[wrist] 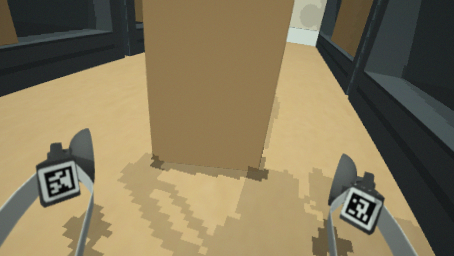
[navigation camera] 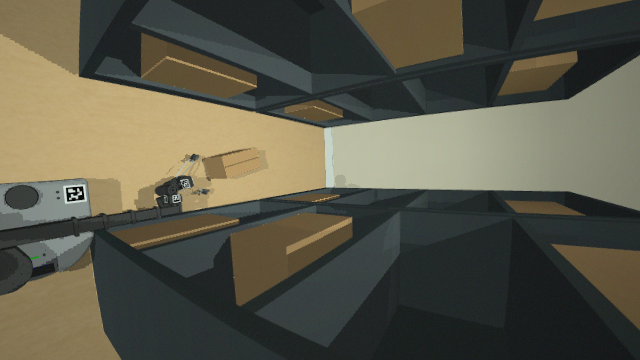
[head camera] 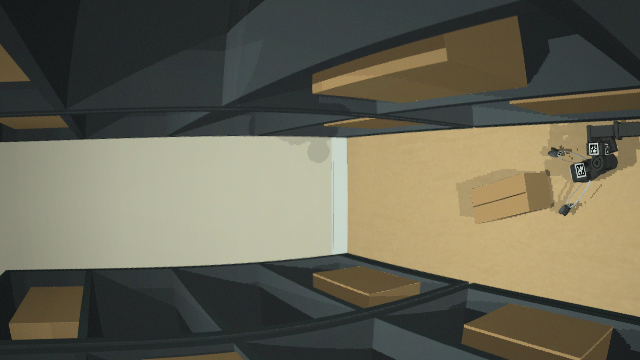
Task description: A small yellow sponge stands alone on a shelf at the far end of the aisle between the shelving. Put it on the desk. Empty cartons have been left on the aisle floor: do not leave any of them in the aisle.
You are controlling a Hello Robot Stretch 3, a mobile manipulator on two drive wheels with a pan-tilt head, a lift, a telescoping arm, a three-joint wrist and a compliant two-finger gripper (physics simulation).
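A closed brown carton stands upright on the aisle floor, slightly askew. My gripper is open, low over the floor in front of the carton's near face. In the wrist view the two fingertips stand wide apart, to the left and right of that face, with floor showing between them and its bottom edge. Nothing is between the fingers. The yellow sponge and the desk do not show in these views.
Dark shelving lines one side of the aisle, and more dark shelving lines the other, close to my arm. Brown boxes stand in several bays. A pale wall closes the far end.
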